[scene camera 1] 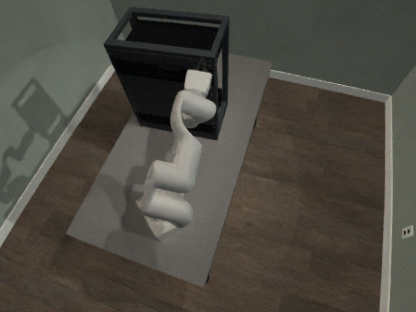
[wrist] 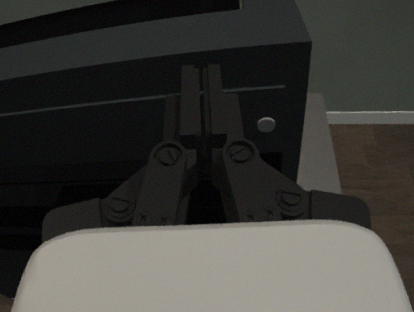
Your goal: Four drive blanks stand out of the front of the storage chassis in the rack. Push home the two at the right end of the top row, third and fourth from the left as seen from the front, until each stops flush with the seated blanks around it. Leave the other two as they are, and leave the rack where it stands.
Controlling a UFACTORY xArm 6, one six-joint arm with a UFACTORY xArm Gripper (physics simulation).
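Frame: origin at the arm's base, x up, y left, z back, level; centimetres.
Seen in the pictures: gripper, fingertip midpoint: (scene camera 1: pixel 202 60) (wrist: pixel 201 89).
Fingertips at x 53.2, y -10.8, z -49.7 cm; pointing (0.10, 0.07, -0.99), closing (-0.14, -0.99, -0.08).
A point is followed by its place in that frame.
The dark rack (scene camera 1: pixel 160 48) @(x 54.9, y 8.1, z -51.7 cm) (wrist: pixel 280 62) @(x 54.0, y -14.4, z -50.0 cm) stands at the far end of the table in the scene view; the upper right part of its front fills much of the wrist view. My gripper (scene camera 1: pixel 202 64) @(x 53.2, y -10.8, z -49.7 cm) (wrist: pixel 201 89) @(x 53.2, y -10.8, z -49.7 cm) is shut and empty, its two fingers together and pointing at the top right of the rack's front. In the wrist view the fingertips overlap the upper front band of the rack. Whether they touch it I cannot tell. The chassis front is very dark and partly hidden behind the gripper and arm. I cannot make out the single drive blanks in either view.
A round pale screw head (wrist: pixel 266 124) @(x 50.8, y -13.7, z -49.6 cm) sits on the rack front, right of the fingers. The rack's open top frame has a right rear post (scene camera 1: pixel 225 75) @(x 21.5, y -15.1, z -74.7 cm). The grey table (scene camera 1: pixel 120 165) @(x -7.6, y 36.8, z -20.8 cm) carries the arm's base. Green walls stand behind and to the left.
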